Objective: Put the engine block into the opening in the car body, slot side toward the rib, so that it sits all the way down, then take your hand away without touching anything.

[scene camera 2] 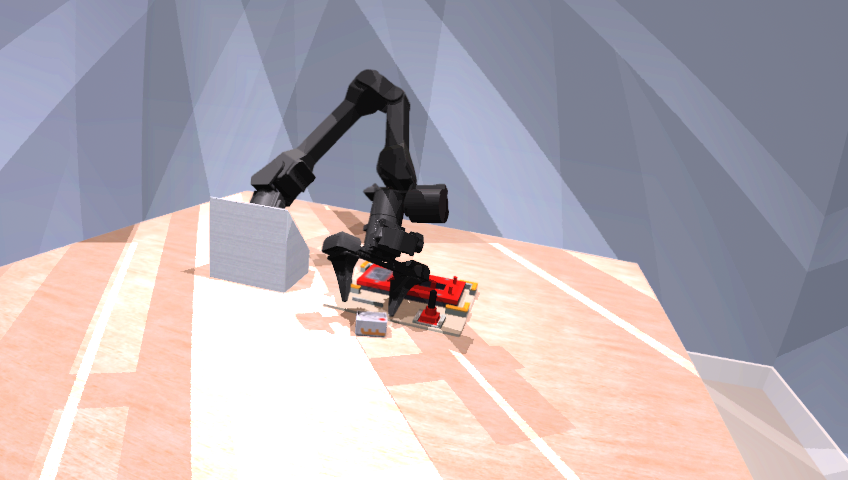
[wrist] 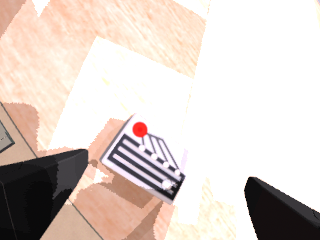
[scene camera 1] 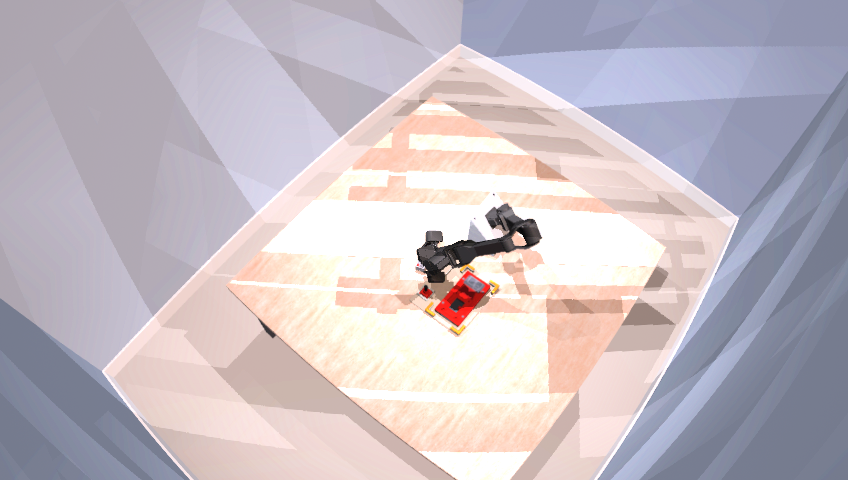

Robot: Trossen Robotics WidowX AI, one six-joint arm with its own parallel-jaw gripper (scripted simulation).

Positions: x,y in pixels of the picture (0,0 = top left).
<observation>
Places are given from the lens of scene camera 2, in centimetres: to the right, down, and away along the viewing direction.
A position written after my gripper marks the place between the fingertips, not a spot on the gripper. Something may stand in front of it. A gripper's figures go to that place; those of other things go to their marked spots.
my gripper (scene camera 2: pixel 368 309): -9, 11, 80
red car body (scene camera 2: pixel 449 291): 5, 10, 95
</observation>
